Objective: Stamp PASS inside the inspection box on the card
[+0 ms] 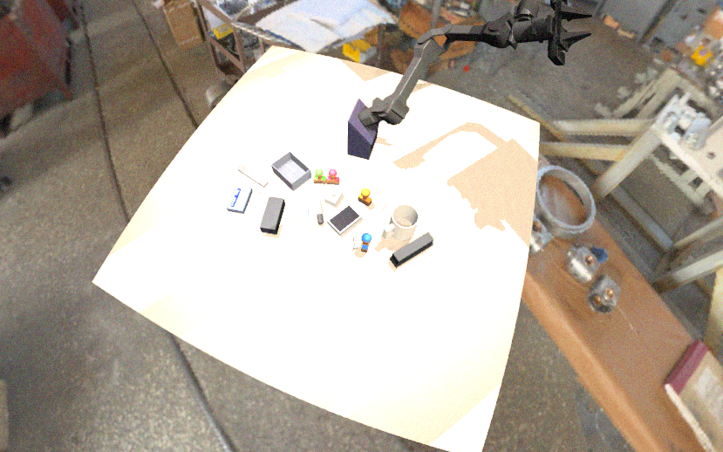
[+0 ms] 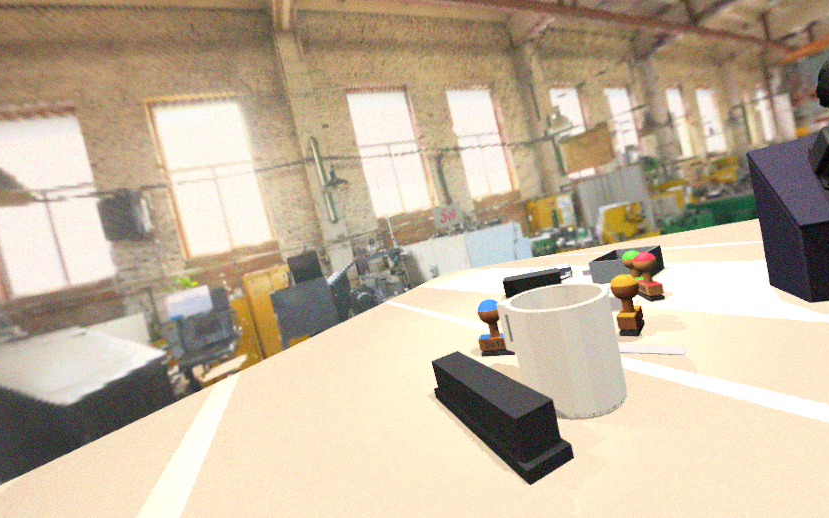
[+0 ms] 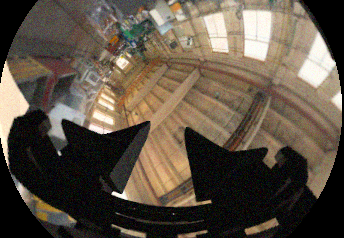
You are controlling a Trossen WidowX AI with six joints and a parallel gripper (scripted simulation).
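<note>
The green-knobbed stamp is 610 mm below my gripper tip, 570 mm to the right of it and 330 mm ahead of it. Round my gripper tip: black bar 610 mm below, 430 mm ahead, 220 mm to the right; then white mug 590 mm below, 390 mm ahead, 280 mm to the right; then orange-topped stamp 610 mm below, 410 mm to the right, 340 mm ahead.
</note>
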